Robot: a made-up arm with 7 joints.
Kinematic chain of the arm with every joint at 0, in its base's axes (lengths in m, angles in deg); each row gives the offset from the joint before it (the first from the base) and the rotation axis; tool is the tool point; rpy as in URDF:
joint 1: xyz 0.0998 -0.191 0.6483 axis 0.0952 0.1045 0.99
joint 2: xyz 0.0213 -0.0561 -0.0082 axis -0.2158 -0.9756 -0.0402
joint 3: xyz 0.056 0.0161 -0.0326 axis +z
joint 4: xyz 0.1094 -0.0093 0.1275 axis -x
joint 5: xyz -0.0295 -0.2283 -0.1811 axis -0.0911 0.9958 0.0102
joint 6: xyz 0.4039 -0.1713 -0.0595 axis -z
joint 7: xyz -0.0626 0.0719 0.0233 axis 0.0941 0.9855 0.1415
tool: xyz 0.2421 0.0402 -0.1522 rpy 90 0 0
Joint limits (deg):
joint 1: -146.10..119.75
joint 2: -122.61..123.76
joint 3: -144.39..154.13
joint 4: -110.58..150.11
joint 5: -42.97..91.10
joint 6: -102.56..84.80
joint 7: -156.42..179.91
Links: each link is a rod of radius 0.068 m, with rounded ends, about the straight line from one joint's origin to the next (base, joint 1, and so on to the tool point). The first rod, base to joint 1, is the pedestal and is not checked.
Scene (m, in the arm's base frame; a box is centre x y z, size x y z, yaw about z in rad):
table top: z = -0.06
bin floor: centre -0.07 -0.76 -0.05 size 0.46 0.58 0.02 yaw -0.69
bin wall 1: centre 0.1 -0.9 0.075 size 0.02 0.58 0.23 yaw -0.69
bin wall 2: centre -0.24 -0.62 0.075 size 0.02 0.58 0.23 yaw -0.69
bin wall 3: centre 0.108 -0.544 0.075 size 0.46 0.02 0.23 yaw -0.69
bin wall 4: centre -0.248 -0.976 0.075 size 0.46 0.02 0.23 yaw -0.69
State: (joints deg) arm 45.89 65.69 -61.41 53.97 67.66 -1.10 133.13
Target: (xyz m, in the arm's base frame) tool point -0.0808 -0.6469 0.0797
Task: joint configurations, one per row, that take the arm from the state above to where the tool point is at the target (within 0.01 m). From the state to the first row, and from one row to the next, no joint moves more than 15 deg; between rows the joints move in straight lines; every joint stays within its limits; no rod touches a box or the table.
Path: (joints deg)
1: 44.48 62.57 -61.61 63.27 66.55 6.99 121.18
2: 43.06 59.45 -61.80 72.57 65.44 15.09 109.22
3: 41.65 56.33 -62.00 81.87 64.33 23.18 97.27
4: 39.66 62.39 -65.75 79.64 63.49 29.62 85.77
5: 37.67 68.44 -69.50 77.41 62.65 36.05 74.28
6: 35.69 74.50 -73.25 75.17 61.81 42.49 62.79

